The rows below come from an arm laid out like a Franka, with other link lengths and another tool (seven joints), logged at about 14 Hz.
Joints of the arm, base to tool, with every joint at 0 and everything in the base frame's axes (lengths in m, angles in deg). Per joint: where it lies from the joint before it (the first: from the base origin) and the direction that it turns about. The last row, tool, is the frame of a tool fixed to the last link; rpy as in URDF.
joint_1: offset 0 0 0.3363 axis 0 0 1
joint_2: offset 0 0 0 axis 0 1 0
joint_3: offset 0 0 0.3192 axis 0 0 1
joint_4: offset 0.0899 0 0 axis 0 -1 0
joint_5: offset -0.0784 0 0.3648 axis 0 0 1
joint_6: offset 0 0 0 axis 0 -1 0
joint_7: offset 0.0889 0 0 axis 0 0 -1
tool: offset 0.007 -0.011 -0.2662 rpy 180 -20.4 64.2
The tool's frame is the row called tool.
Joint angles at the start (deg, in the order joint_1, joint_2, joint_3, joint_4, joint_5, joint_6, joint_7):
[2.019 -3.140 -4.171 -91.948 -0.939 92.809 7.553]
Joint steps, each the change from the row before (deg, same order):
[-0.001 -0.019 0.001 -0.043 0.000 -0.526 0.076]
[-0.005 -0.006 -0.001 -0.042 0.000 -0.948 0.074]
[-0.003 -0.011 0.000 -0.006 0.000 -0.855 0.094]
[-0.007 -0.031 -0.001 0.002 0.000 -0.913 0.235]
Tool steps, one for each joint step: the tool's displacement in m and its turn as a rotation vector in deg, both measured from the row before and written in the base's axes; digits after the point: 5 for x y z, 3 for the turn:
[-0.00258 0.00008 -0.00120 0.027 0.548 -0.082]
[-0.00448 0.00008 -0.00208 0.041 0.982 -0.091]
[-0.00399 0.00009 -0.00149 0.036 0.848 -0.107]
[-0.00433 0.00004 -0.00129 0.040 0.876 -0.254]

